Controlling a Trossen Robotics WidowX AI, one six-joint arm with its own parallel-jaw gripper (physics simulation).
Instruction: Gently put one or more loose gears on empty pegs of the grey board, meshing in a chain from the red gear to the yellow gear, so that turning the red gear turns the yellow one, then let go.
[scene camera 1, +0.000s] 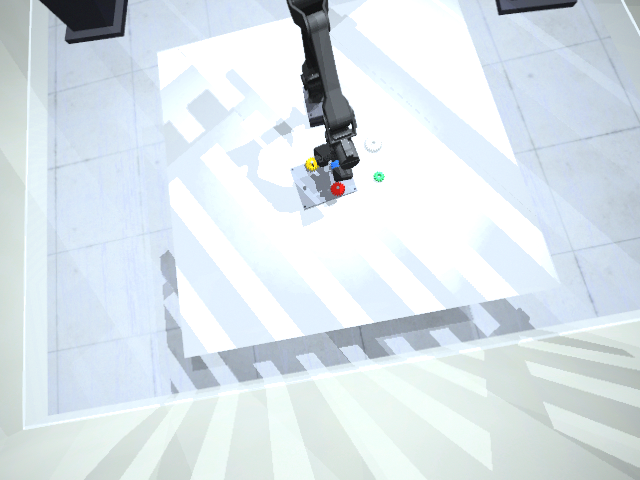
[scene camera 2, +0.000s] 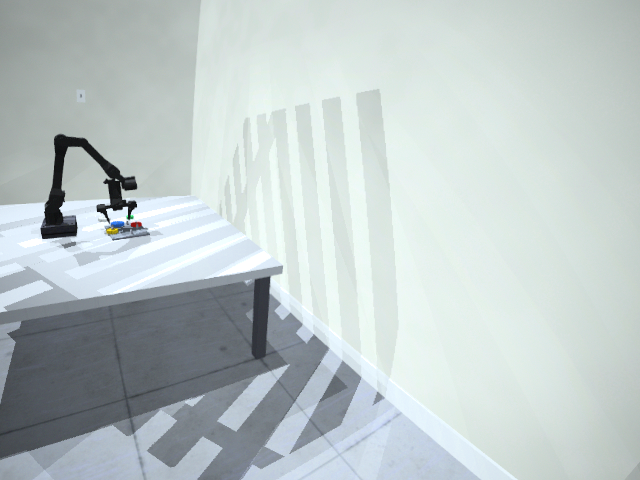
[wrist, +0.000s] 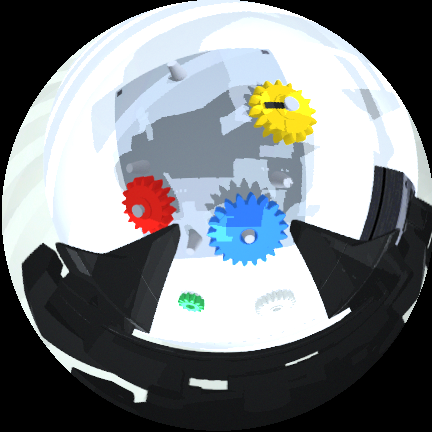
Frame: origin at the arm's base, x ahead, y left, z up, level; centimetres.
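Seen in the pictures: gripper, fingertip midpoint: (scene camera 1: 338, 167) (scene camera 2: 119, 222) (wrist: 236, 227); arm's base, link origin: (scene camera 1: 316, 95) (scene camera 2: 54, 223).
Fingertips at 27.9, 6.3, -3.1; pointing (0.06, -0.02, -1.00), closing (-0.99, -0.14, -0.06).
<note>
Pixels of each thing's top centre, then the offset from my fingertips to it, as dx, dy, dz.
- grey board, top centre: (wrist: 200, 137) (scene camera 1: 322, 175) (scene camera 2: 124, 225) +3.1, -6.0, +0.6
- red gear, top centre: (wrist: 140, 208) (scene camera 1: 337, 188) (scene camera 2: 136, 222) +8.1, -0.5, +0.0
- yellow gear, top centre: (wrist: 289, 105) (scene camera 1: 312, 162) (scene camera 2: 112, 228) -2.5, -9.5, +0.1
- blue gear, top centre: (wrist: 248, 236) (scene camera 1: 339, 164) (scene camera 2: 117, 222) -1.0, +0.7, +0.0
- small green gear, top centre: (wrist: 189, 306) (scene camera 1: 379, 175) +4.3, +14.8, -0.8
- white gear, top centre: (wrist: 276, 309) (scene camera 1: 373, 142) -8.9, +13.8, -0.8
The grey board (scene camera 1: 311, 195) (scene camera 2: 130, 236) (wrist: 185, 135) lies on the table. The red gear (scene camera 1: 337, 189) (scene camera 2: 135, 224) (wrist: 152, 202) and yellow gear (scene camera 1: 311, 164) (scene camera 2: 112, 231) (wrist: 280, 122) sit on its pegs. The blue gear (scene camera 1: 334, 164) (scene camera 2: 117, 224) (wrist: 250, 215) has a peg tip showing in its hole; gaps show between it and both other gears. Bare pegs show, one (wrist: 175, 71) at the far side and one (wrist: 192, 241) between red and blue. My gripper (scene camera 1: 332, 165) (scene camera 2: 119, 220) (wrist: 236, 227) is open and empty, fingers on either side of the blue gear in the wrist view; contact is unclear.
The small green gear (scene camera 1: 378, 176) (scene camera 2: 129, 217) (wrist: 191, 301) and the white gear (scene camera 1: 373, 144) (wrist: 276, 301) lie loose on the table beside the board. The arm's dark base (scene camera 1: 314, 113) (scene camera 2: 58, 227) (wrist: 390, 200) stands near the board's yellow-gear side.
</note>
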